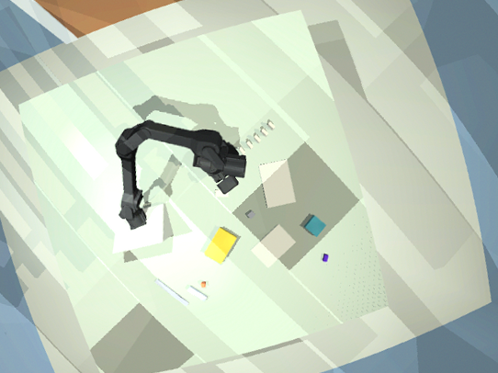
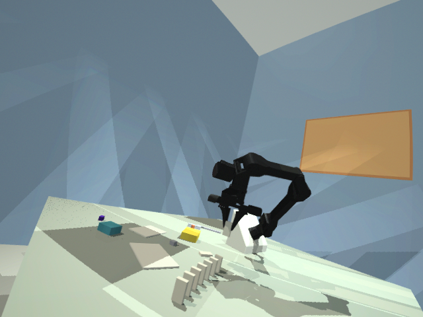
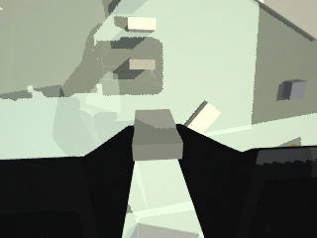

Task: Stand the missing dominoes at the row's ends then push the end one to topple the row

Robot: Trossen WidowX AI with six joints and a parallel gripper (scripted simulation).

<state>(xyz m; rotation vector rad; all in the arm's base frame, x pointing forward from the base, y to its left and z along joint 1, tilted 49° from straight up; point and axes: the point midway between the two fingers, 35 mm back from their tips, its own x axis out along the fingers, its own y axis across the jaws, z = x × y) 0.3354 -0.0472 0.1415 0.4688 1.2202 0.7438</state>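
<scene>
The grey cube lies 50 mm ahead of my gripper tip, 200 mm to the right of it and 120 mm below it. Round my gripper tip: orange cube: 220 mm behind, 390 mm to the right, 120 mm below; then yellow block: 100 mm behind, 270 mm to the right, 120 mm below; then cyan block: 260 mm ahead, 330 mm to the right, 120 mm below.
</scene>
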